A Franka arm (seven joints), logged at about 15 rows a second.
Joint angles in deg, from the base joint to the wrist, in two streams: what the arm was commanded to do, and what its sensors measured. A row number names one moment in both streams.
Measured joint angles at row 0: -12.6 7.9 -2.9 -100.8 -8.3 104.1 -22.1
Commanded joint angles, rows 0 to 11: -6.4 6.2 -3.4 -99.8 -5.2 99.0 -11.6; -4.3 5.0 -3.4 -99.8 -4.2 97.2 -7.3; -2.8 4.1 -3.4 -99.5 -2.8 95.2 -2.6; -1.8 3.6 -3.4 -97.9 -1.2 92.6 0.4; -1.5 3.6 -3.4 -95.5 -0.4 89.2 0.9; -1.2 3.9 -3.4 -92.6 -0.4 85.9 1.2; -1.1 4.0 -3.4 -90.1 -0.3 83.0 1.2; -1.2 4.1 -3.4 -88.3 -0.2 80.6 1.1; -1.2 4.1 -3.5 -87.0 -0.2 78.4 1.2; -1.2 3.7 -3.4 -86.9 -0.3 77.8 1.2; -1.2 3.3 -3.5 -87.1 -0.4 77.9 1.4; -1.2 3.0 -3.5 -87.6 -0.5 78.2 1.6
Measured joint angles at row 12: -1.2 3.2 -3.3 -87.9 -1.8 79.5 0.5
